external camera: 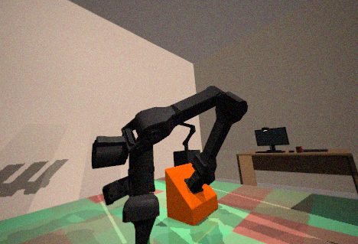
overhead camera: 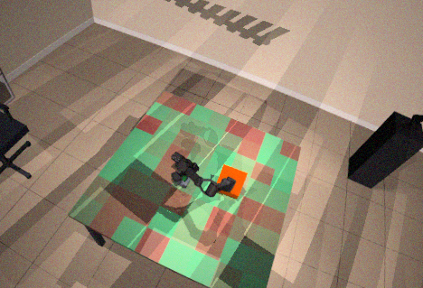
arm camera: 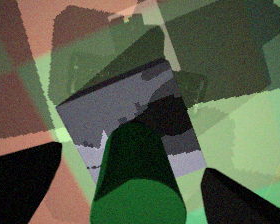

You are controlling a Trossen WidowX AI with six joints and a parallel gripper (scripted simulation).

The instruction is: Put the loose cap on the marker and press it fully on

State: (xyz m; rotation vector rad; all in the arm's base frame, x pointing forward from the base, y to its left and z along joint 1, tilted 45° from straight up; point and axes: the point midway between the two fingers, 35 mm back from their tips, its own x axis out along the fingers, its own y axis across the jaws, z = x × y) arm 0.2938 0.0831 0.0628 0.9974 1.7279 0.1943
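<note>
Right now my gripper tip is 1 cm below the green cap.
</note>
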